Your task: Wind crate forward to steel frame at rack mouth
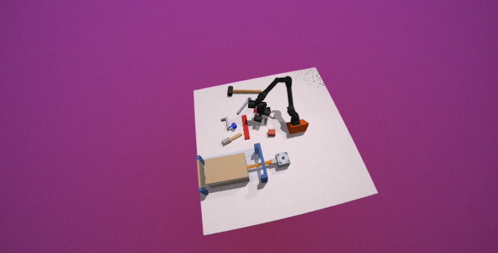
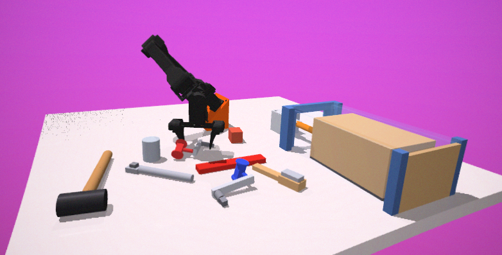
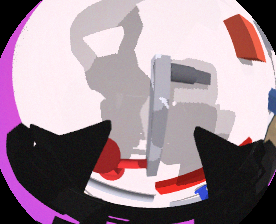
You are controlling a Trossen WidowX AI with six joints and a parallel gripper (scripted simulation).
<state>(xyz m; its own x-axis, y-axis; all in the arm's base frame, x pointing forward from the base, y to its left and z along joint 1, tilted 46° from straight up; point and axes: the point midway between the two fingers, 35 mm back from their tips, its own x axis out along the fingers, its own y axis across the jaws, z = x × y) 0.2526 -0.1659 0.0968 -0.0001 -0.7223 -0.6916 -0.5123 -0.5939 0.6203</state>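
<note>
Right now the red-knobbed crank is 1 cm to the right of my gripper tip and 1 cm above it. From my gripper tip the other things lie so: red knob: 5 cm to the right, 2 cm ahead, 1 cm above; red bar: 15 cm ahead, 6 cm to the left, 1 cm below; blue knob: 26 cm ahead, 4 cm to the left, 2 cm above.
</note>
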